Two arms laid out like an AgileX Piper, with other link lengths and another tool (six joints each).
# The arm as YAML. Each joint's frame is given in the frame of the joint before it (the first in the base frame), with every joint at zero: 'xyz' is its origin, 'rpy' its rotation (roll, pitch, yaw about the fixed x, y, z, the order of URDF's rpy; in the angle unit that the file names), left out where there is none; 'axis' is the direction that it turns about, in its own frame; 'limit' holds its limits. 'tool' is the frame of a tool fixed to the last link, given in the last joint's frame.
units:
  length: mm
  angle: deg
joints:
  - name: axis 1
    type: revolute
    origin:
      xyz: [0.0, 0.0, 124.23]
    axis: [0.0, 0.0, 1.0]
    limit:
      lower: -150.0
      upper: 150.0
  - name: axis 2
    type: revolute
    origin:
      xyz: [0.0, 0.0, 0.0]
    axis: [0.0, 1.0, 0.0]
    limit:
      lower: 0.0
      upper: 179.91
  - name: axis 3
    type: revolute
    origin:
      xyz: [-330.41, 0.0, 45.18]
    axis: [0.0, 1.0, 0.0]
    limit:
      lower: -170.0
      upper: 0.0
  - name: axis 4
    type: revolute
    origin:
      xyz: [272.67, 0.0, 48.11]
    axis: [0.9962, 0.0, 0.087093]
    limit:
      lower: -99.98
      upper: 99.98
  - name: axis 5
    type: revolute
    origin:
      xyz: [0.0, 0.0, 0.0]
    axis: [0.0, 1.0, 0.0]
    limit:
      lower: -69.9
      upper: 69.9
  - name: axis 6
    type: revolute
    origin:
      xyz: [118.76, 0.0, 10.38]
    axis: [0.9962, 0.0, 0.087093]
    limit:
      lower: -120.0
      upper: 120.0
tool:
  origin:
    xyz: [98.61, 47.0, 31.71]
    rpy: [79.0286, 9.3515, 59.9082]
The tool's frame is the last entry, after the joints.
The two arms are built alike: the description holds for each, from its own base.
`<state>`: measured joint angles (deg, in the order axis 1, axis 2, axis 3, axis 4, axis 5, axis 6); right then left.
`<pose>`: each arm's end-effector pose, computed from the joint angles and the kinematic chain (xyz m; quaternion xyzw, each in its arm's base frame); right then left.
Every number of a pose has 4 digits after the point. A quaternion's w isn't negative.
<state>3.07 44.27 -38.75 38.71 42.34 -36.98 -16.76 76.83 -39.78 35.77 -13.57 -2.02</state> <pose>0.2186 0.1493 0.3181 0.4901 0.6953 0.3074 0.4266 0.4189 -0.1298 0.2929 0.8190 0.2200 0.1731 0.5009</pose>
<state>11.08 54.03 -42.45 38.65 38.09 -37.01 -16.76 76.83 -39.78 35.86 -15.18 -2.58</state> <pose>0.2461 0.1805 0.3118 0.4618 0.7288 0.3120 0.3978 0.4186 -0.1330 0.2977 0.8133 0.2133 0.1742 0.5126</pose>
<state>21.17 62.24 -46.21 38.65 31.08 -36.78 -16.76 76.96 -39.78 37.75 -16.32 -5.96</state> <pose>0.2653 0.2275 0.3115 0.4218 0.7476 0.3340 0.3895 0.4183 -0.1360 0.2984 0.8061 0.2142 0.1662 0.5261</pose>
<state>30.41 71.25 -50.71 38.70 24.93 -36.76 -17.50 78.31 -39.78 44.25 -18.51 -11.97</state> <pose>0.2792 0.2841 0.3032 0.3817 0.7665 0.3505 0.3793 0.4165 -0.1532 0.2901 0.8111 0.1953 0.1413 0.5329</pose>
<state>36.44 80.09 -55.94 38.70 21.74 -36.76 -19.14 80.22 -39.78 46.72 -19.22 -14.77</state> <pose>0.2911 0.3352 0.2875 0.3520 0.7852 0.3544 0.3661 0.4153 -0.1702 0.2750 0.8172 0.1881 0.1139 0.5327</pose>
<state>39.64 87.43 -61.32 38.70 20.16 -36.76 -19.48 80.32 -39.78 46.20 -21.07 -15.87</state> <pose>0.3053 0.3741 0.2744 0.3352 0.7953 0.3556 0.3587 0.4139 -0.1758 0.2790 0.8071 0.1845 0.1074 0.5504</pose>
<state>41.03 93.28 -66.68 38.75 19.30 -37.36 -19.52 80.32 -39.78 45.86 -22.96 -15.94</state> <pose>0.3228 0.4023 0.2672 0.3239 0.7977 0.3593 0.3601 0.4128 -0.1801 0.2846 0.8005 0.1753 0.1065 0.5631</pose>
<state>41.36 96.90 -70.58 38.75 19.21 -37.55 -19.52 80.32 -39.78 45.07 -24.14 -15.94</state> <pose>0.3367 0.4183 0.2648 0.3203 0.7971 0.3626 0.3613 0.4126 -0.1816 0.2885 0.7938 0.1730 0.1061 0.5732</pose>
